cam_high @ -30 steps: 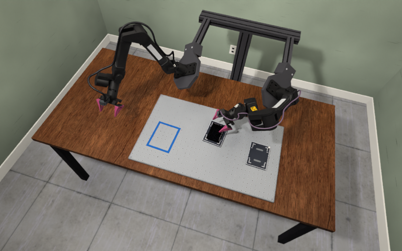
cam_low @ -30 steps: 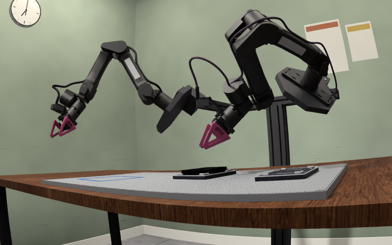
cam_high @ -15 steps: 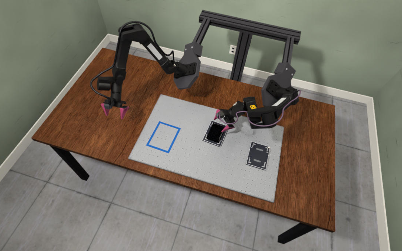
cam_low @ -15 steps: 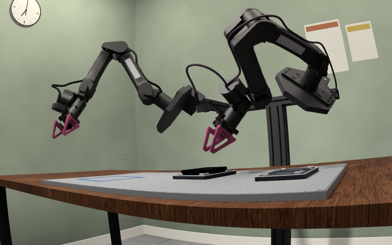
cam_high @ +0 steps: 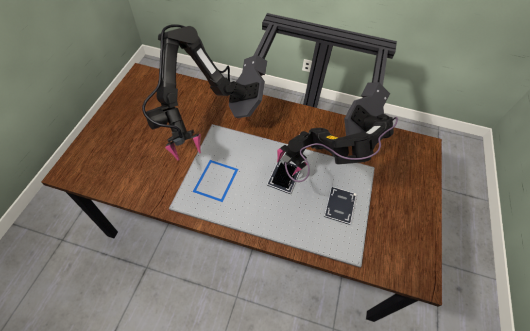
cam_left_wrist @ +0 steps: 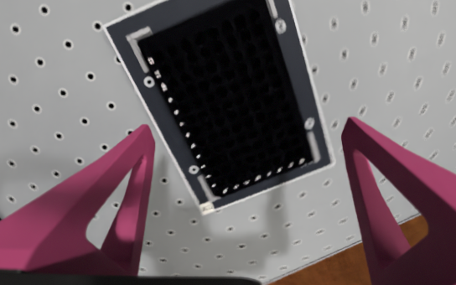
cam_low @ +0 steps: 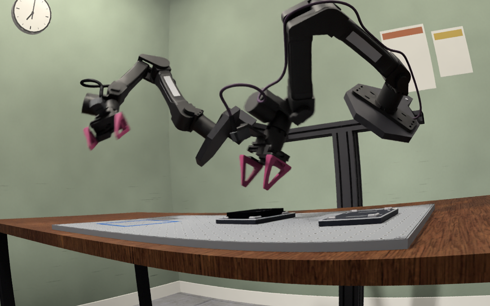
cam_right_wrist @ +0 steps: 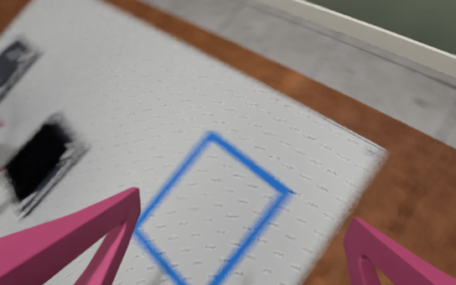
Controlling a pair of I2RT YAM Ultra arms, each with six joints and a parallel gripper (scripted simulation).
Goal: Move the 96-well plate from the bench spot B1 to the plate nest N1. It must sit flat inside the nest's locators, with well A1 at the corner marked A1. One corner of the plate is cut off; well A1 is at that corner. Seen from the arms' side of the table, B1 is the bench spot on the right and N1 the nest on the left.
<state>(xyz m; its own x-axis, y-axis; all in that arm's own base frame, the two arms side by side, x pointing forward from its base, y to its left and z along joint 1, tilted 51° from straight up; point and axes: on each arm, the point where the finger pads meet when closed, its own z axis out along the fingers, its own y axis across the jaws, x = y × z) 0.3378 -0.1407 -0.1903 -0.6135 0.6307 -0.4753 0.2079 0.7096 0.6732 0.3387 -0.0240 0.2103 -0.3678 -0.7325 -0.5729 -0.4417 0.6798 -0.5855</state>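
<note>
Now: the black 96-well plate 70 mm below my left hand. Also, from my left hand: dark nest 70 mm ahead, 290 mm to the left, 80 mm below; then A1 label 340 mm to the left, 80 mm below.
</note>
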